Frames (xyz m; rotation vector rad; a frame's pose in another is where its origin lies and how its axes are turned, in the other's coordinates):
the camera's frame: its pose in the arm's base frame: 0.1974 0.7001 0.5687 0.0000 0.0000 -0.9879
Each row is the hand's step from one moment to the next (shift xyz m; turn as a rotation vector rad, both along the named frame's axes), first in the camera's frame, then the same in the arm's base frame.
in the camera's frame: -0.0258 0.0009 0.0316 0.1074 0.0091 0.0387
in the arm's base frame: -0.0135 0.0220 0.0316 0.0667 -0.0847 0.0387
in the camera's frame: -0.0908 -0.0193 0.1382 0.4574 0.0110 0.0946
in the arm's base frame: -0.0661 0.0652 0.1382 0.2610 -0.3758 0.0946
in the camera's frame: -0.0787 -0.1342 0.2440 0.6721 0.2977 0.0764
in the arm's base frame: -0.1554 -0.0082 0.2440 0.6185 -0.3973 0.0764
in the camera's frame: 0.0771 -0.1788 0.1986 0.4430 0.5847 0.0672
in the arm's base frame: -0.1068 -0.1628 0.1986 0.7320 -0.0480 0.0672
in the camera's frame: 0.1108 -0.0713 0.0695 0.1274 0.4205 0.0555
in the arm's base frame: 0.0015 -0.1318 0.0695 0.4212 0.1251 0.0555
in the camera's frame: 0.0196 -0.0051 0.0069 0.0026 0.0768 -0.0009
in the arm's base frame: 0.0065 -0.0192 0.0069 0.0655 0.0401 -0.0009
